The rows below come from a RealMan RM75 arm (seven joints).
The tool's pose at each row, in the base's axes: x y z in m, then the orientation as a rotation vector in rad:
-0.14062, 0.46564, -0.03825, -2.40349, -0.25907, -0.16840
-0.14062, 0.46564, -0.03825, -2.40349, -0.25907, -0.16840
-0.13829, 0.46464, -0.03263, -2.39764, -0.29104, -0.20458
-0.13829, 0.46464, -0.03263, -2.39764, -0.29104, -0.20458
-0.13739, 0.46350, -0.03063, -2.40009, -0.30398, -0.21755
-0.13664, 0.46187, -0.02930, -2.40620, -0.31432, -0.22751
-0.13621, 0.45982, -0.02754, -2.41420, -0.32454, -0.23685
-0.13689, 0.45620, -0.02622, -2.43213, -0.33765, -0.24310
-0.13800, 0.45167, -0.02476, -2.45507, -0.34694, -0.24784
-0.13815, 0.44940, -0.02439, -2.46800, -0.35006, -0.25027
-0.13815, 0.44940, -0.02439, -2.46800, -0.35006, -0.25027
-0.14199, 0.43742, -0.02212, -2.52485, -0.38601, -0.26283
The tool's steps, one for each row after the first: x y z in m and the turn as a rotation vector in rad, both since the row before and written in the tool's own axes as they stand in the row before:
0.00000, 0.00000, 0.00000, 0.00000, 0.00000, 0.00000
0.00320, -0.00232, -0.00473, -0.00005, 0.01752, -0.03324
0.00000, 0.00000, 0.00000, 0.00000, 0.00000, 0.00000
0.00114, -0.00020, -0.00218, -0.00470, 0.00516, -0.01287
0.00078, 0.00056, -0.00202, -0.00784, 0.00318, -0.01004
0.00051, 0.00054, -0.00263, -0.00964, 0.00244, -0.00970
-0.00093, 0.00167, -0.00342, -0.01899, -0.00219, -0.01065
-0.00149, 0.00219, -0.00411, -0.02355, -0.00310, -0.00731
-0.00047, 0.00147, -0.00171, -0.01317, -0.00137, -0.00251
0.00000, 0.00000, 0.00000, 0.00000, 0.00000, 0.00000
-0.00531, 0.00676, -0.00946, -0.05912, -0.01034, -0.02721

